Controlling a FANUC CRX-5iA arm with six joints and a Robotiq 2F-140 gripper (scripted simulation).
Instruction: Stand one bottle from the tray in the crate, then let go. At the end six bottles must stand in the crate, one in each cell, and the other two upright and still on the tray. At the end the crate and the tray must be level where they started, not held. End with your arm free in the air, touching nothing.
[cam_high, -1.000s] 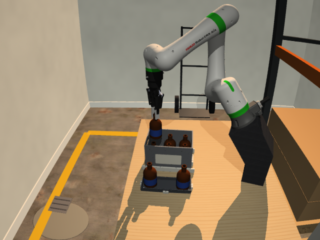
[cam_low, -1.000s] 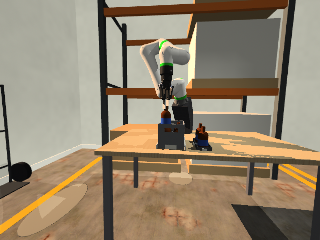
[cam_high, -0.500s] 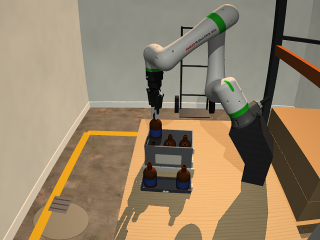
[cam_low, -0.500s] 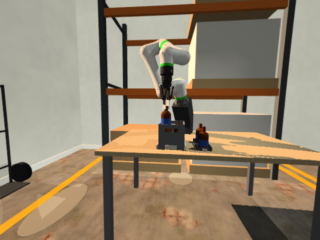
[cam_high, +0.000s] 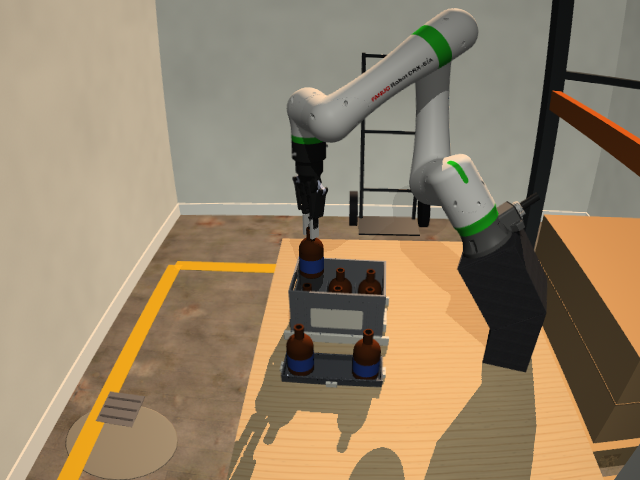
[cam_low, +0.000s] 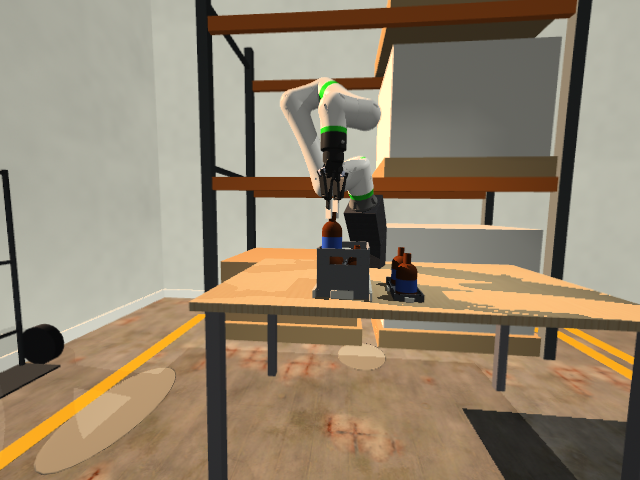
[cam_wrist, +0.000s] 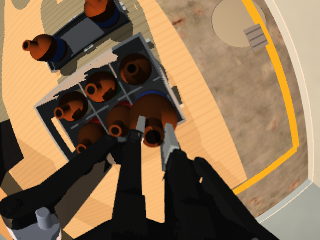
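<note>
The glass bottle is 9 cm below my hand. From my hand the other things lie so: tray 30 cm below, 28 cm to the left, 3 cm behind; then grey crate 23 cm below, 8 cm behind, 6 cm to the left.
</note>
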